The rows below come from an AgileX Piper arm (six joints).
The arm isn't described. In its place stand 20 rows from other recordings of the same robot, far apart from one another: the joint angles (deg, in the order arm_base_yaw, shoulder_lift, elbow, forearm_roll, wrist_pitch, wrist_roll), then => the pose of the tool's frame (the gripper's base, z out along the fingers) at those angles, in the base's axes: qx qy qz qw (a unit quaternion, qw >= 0); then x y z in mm.
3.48 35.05 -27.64 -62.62 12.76 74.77 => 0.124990, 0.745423, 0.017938, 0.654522, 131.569, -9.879, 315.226
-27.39 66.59 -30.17 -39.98 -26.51 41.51 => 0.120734, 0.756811, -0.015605, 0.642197, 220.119, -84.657, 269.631
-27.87 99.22 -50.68 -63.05 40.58 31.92 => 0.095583, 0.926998, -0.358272, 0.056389, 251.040, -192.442, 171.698
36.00 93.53 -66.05 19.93 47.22 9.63 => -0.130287, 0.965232, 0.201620, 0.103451, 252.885, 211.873, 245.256
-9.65 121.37 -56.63 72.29 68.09 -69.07 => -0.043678, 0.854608, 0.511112, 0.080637, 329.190, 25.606, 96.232
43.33 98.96 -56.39 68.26 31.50 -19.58 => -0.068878, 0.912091, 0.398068, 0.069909, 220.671, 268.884, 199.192
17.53 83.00 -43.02 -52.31 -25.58 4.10 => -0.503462, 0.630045, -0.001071, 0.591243, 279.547, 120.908, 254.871
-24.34 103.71 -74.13 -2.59 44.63 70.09 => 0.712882, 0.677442, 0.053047, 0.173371, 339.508, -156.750, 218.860
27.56 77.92 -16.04 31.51 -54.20 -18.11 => -0.024195, 0.745315, 0.005223, 0.666253, 209.208, 65.673, 199.016
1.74 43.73 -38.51 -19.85 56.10 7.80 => -0.000664, 0.944157, -0.140475, 0.298049, 124.662, -21.872, 295.882
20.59 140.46 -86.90 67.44 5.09 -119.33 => -0.567657, 0.749930, -0.054109, 0.335324, 449.014, 176.648, 29.563
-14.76 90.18 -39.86 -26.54 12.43 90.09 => 0.618104, 0.729969, 0.078309, 0.281000, 269.943, -80.171, 166.918
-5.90 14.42 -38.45 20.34 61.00 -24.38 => -0.138254, 0.849592, 0.045757, 0.506937, 22.226, 25.515, 327.768
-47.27 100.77 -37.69 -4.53 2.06 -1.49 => 0.340721, 0.904167, -0.116772, 0.229687, 194.719, -211.175, 113.076
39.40 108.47 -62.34 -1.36 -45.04 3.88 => -0.219494, 0.646401, 0.269111, 0.679388, 323.726, 267.890, 236.417
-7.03 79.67 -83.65 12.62 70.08 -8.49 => -0.001783, 0.962562, 0.074920, 0.260495, 275.469, -15.136, 390.960
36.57 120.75 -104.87 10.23 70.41 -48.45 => -0.653814, 0.747938, 0.077735, 0.084098, 345.912, 275.574, 231.584
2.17 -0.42 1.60 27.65 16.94 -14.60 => 0.023402, 0.772255, 0.130135, 0.621401, 53.970, 14.358, 180.530
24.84 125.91 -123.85 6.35 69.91 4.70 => -0.162937, 0.964747, 0.103763, 0.178740, 433.230, 210.964, 280.654
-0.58 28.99 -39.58 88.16 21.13 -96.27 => -0.184983, 0.588254, 0.051447, 0.785552, 89.690, 31.881, 403.988
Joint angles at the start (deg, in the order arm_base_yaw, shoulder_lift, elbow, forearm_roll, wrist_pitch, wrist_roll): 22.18 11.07 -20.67 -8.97 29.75 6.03
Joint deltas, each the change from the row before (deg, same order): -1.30 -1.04 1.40 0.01 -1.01 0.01; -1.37 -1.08 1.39 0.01 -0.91 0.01; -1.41 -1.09 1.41 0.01 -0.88 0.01; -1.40 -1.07 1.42 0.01 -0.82 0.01; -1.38 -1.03 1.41 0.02 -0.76 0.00; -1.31 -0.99 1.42 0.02 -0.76 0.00; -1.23 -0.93 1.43 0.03 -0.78 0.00; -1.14 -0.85 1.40 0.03 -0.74 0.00; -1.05 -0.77 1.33 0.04 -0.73 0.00; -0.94 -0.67 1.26 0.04 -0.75 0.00; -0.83 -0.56 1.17 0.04 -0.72 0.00; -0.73 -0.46 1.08 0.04 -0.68 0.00; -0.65 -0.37 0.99 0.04 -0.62 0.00
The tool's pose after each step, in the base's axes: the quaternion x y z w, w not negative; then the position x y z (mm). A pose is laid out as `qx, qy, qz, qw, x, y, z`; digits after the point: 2 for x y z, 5 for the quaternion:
-0.13270, 0.77767, 0.07240, 0.61023, 53.12, 12.97, 270.91
-0.12367, 0.77595, 0.06647, 0.61498, 52.49, 11.58, 265.40
-0.11444, 0.77435, 0.06017, 0.61940, 51.89, 10.22, 259.71
-0.10535, 0.77311, 0.05369, 0.62315, 51.38, 8.92, 253.83
-0.09648, 0.77223, 0.04714, 0.62620, 50.96, 7.70, 247.85
-0.08817, 0.77145, 0.04088, 0.62882, 50.67, 6.61, 241.75
-0.08045, 0.77080, 0.03505, 0.63101, 50.55, 5.66, 235.54
-0.07338, 0.77050, 0.02959, 0.63251, 50.55, 4.82, 229.36
-0.06687, 0.77021, 0.02467, 0.63380, 50.65, 4.09, 223.48
-0.06114, 0.76985, 0.02035, 0.63496, 50.87, 3.48, 217.93
-0.05615, 0.76967, 0.01658, 0.63575, 51.18, 2.97, 212.75
-0.05181, 0.76969, 0.01331, 0.63617, 51.54, 2.54, 207.93
-0.04797, 0.76999, 0.01041, 0.63617, 51.93, 2.16, 203.44

